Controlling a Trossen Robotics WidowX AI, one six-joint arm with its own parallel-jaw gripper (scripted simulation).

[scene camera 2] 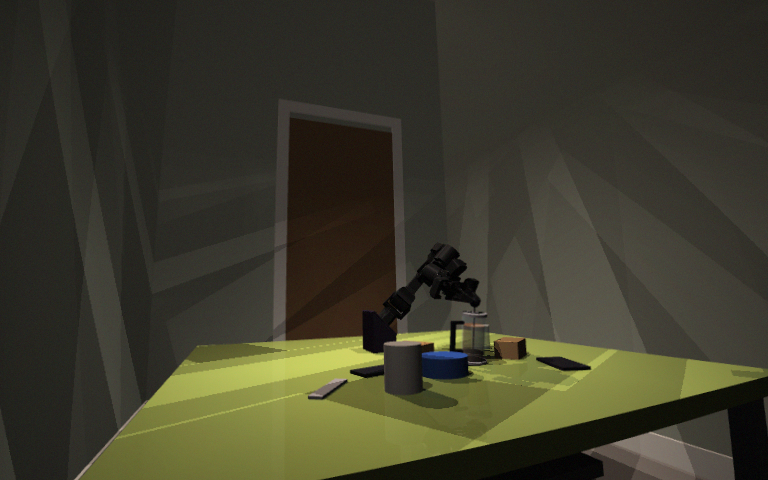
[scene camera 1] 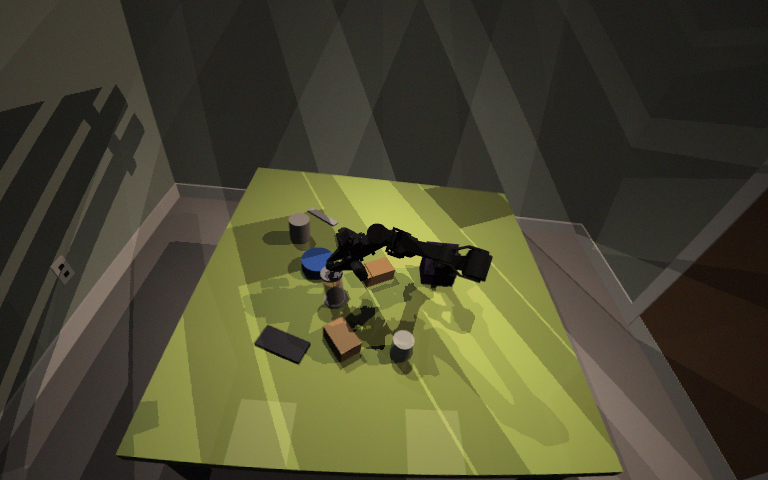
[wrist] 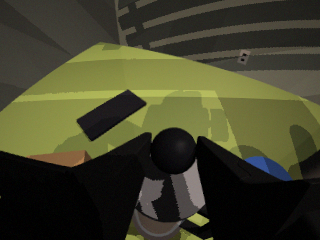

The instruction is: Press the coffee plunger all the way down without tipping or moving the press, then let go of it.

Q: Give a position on a dark slab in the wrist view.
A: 103, 118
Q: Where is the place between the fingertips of the gripper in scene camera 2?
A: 476, 301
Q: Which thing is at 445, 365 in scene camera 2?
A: A blue disc.
